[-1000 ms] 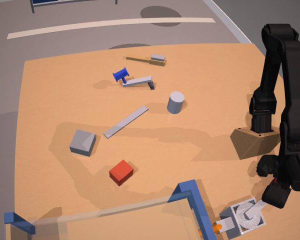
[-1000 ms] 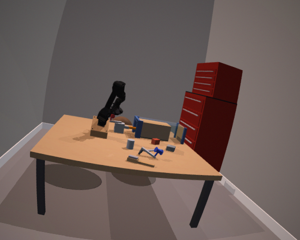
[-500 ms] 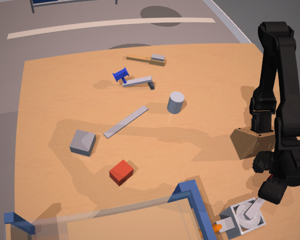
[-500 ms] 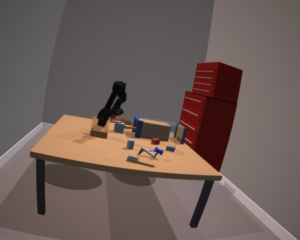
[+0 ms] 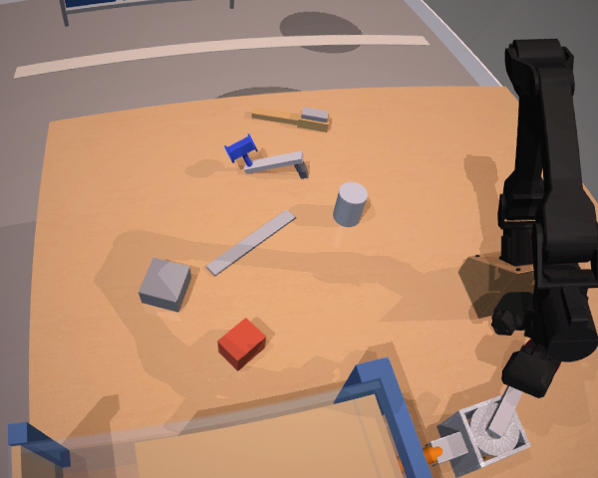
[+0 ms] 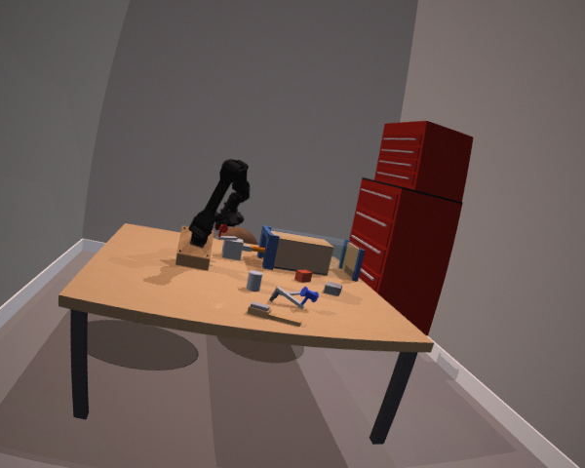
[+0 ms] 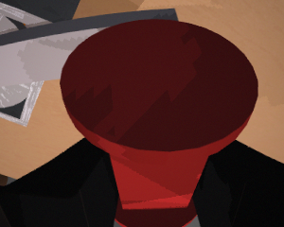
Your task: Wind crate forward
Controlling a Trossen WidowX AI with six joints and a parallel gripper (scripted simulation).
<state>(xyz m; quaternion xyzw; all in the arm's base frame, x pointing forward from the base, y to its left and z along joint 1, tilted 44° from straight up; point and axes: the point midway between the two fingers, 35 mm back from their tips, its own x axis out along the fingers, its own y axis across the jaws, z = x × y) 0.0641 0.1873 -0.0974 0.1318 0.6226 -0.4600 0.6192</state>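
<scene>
My gripper tip is 4 cm short of the red-gripped winch handle, 3 cm above it and 1 cm to the right of it. From my gripper tip the other things lie so: blue steel frame 24 cm ahead, 9 cm to the left, 3 cm below; then red knob 1 cm to the right, 1 cm ahead; then grey winch 10 cm below, 6 cm ahead, 5 cm to the left.
</scene>
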